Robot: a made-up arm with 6 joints.
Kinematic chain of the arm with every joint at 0, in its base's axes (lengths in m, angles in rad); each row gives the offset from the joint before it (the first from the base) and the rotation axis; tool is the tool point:
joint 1: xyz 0 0 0.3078 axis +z
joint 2: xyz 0 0 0 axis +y
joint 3: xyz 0 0 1.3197 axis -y
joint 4: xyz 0 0 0 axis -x
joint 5: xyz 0.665 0 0 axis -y
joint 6: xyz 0 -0.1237 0 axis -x
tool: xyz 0 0 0
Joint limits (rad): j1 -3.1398..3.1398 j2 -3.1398..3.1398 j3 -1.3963..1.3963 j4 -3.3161..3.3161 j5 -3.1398..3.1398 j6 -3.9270..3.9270
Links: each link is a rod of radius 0.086 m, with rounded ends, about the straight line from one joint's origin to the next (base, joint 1, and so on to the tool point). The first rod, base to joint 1, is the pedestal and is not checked.
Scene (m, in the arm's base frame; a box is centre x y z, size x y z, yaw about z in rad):
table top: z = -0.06
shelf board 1: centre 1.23 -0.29 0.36 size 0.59 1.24 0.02 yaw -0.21
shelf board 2: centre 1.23 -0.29 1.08 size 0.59 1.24 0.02 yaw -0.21
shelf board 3: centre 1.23 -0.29 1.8 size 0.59 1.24 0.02 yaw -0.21
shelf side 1: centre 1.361 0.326 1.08 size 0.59 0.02 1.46 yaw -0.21
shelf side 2: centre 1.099 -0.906 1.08 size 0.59 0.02 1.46 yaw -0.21
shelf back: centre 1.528 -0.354 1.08 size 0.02 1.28 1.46 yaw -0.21
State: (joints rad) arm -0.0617 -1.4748 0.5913 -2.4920 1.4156 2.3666
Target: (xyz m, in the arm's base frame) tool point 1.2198 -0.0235 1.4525
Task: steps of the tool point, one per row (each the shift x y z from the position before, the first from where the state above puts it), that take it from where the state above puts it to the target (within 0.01 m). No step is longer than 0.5 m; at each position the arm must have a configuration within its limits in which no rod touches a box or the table.
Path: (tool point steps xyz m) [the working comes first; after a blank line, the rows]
Joints at the target: -0.0984 0.4290 0.4623 -2.4643 1.4156 2.3666
Straight joint move there: touches shelf board 3.

1: 0.3105 -0.0339 0.3688
2: 0.3889 -0.0302 0.2507
3: 0.4256 -0.0231 0.1202
4: 0.4201 -0.0138 -0.0084
5: 0.3774 -0.0044 -0.1223
6: 0.3061 0.0036 -0.2114
7: 0.2835 -0.0448 0.0263
8: 0.2624 -0.0716 -0.0262

